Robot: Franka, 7 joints.
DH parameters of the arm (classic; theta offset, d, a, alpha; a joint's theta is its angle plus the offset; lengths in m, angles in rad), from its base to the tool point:
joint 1: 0 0.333 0 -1.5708
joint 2: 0 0 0 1.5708
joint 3: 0 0.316 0.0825 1.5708
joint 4: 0 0 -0.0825 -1.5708
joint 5: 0 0.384 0 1.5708
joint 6: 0 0 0.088 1.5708
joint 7: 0 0.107 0 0
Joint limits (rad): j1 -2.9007..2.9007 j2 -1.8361..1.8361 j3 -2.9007..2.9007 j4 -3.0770..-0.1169 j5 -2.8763..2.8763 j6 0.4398..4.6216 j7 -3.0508..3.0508
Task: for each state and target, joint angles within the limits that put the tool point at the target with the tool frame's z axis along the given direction. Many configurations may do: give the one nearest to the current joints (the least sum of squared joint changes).
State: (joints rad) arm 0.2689 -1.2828 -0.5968 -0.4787 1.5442 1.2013 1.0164
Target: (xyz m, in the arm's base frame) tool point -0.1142 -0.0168 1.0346 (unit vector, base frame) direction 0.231 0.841 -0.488
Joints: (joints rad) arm 0.1736 -0.6378 -0.4171 -0.7251 1.3346 0.8415 1.0164
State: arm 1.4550 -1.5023 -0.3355 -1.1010 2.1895 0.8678 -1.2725
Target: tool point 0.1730 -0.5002 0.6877 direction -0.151 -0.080 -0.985
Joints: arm 2.3149 -1.5194 0.2578 -1.3418 1.8426 0.4398 -1.2725
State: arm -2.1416 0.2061 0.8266 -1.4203 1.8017 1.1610 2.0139
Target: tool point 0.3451 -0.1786 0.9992 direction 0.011 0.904 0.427
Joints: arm -1.8074 -0.0886 0.9814 -1.1591 2.4546 1.1811 2.0139
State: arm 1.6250 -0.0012 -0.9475 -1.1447 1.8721 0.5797 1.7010
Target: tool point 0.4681 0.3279 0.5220 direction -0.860 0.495 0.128
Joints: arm 1.1789 0.4982 -1.0367 -1.6511 1.7657 0.5896 1.7010
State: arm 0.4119 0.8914 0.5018 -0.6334 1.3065 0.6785 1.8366
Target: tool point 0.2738 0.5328 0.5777 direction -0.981 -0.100 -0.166
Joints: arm 0.5431 0.4643 0.4759 -1.2697 1.0662 0.9376 1.8366
